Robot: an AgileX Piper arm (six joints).
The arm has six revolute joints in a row. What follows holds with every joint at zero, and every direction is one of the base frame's.
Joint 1 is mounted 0.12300 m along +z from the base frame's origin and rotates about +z.
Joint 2 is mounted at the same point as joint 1 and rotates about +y.
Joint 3 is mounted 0.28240 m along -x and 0.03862 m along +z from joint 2 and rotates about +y.
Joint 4 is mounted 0.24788 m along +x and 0.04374 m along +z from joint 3 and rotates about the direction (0.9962, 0, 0.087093).
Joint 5 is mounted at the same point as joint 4 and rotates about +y.
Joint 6 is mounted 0.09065 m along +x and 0.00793 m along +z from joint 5 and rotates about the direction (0.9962, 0, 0.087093).
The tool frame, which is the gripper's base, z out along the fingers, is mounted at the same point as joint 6; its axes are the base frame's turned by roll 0.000, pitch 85.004 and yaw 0.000 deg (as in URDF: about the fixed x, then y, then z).
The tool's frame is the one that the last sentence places.
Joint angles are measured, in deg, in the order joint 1, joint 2, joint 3, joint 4, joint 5, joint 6. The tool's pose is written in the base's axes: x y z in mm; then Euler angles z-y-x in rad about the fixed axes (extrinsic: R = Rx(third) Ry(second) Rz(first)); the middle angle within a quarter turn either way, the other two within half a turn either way. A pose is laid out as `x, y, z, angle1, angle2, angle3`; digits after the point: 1 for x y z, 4 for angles.
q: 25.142, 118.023, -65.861, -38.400, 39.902, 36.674
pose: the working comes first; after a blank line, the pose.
Where each joint sits with the arm in this pose, in the base's axes (m; each line is computed from the numbers above, not from the rounded line before):
joint 1: 0.0000 0.0000 0.1230
joint 2: 0.0000 0.0000 0.1230
joint 3: 0.1510 0.0709 0.3541
joint 4: 0.3199 0.1501 0.1852
joint 5: 0.3199 0.1501 0.1852
joint 6: 0.3479 0.1232 0.1029
the tool: 0.3479 0.1232 0.1029

347.9, 123.2, 102.9, 2.8817, 0.3128, 2.8255
